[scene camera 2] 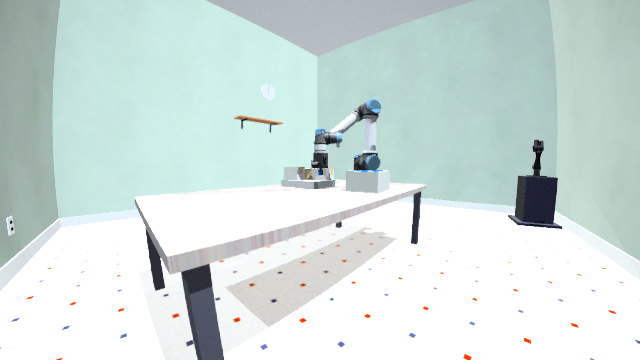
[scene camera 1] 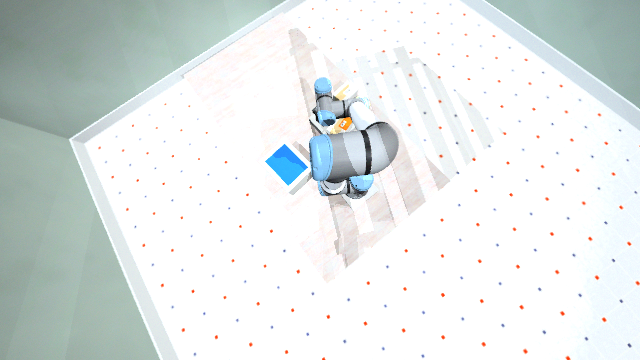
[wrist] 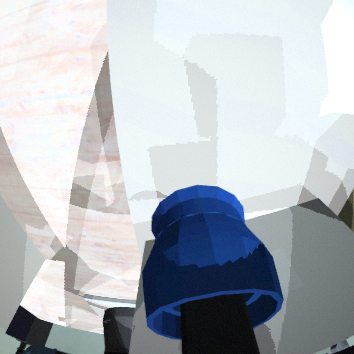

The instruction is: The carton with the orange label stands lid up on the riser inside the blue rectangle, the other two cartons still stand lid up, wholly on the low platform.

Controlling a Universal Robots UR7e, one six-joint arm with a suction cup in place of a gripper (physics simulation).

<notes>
The suction cup (wrist: 202, 247) holds nothing. The cup is 10 cm from the middle of a carton with orange label (wrist: 303, 239), level with it. On the table rests a riser with blue rectangle (scene camera 1: 284, 162). Further things: a low platform (wrist: 250, 103).
The riser with blue rectangle also shows in the wrist view (wrist: 28, 259).
</notes>
